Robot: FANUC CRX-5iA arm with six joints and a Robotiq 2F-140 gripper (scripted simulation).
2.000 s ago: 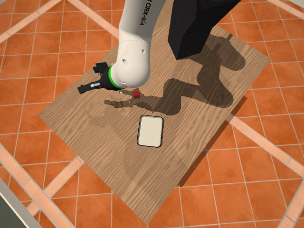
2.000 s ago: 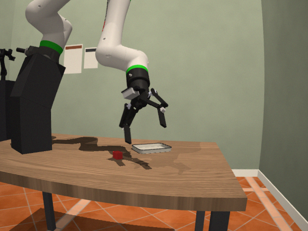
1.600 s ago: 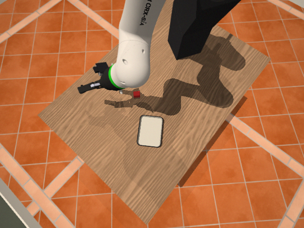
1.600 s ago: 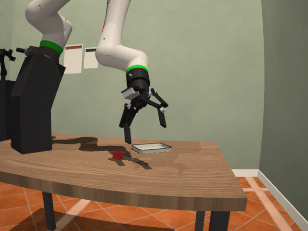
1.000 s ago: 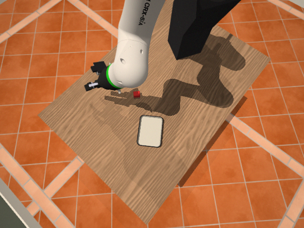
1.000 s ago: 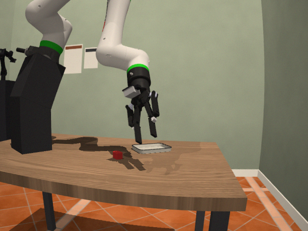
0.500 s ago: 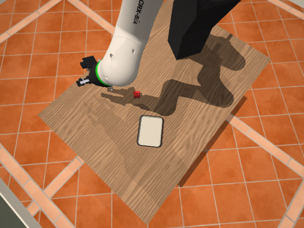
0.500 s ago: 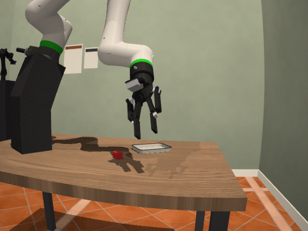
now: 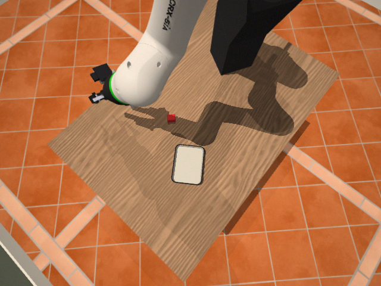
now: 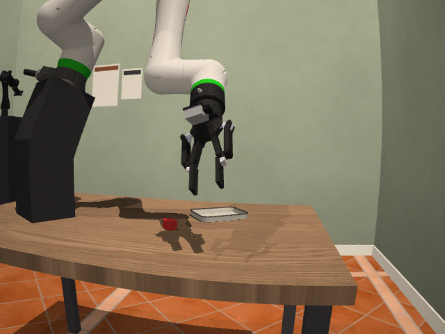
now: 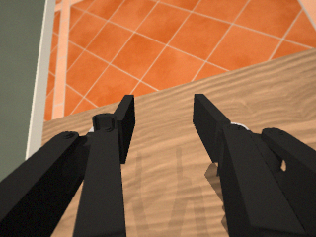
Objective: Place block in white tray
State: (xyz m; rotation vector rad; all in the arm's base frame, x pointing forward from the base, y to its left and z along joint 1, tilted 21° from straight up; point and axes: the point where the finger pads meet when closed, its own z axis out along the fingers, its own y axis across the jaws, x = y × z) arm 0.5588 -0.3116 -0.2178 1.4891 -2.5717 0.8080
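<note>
Right now my hand is 23 cm to the right of the red block, 16 cm above it and 11 cm past it. The rest, counted from my hand: white tray 41 cm to the left, 17 cm below, 3 cm ahead.
</note>
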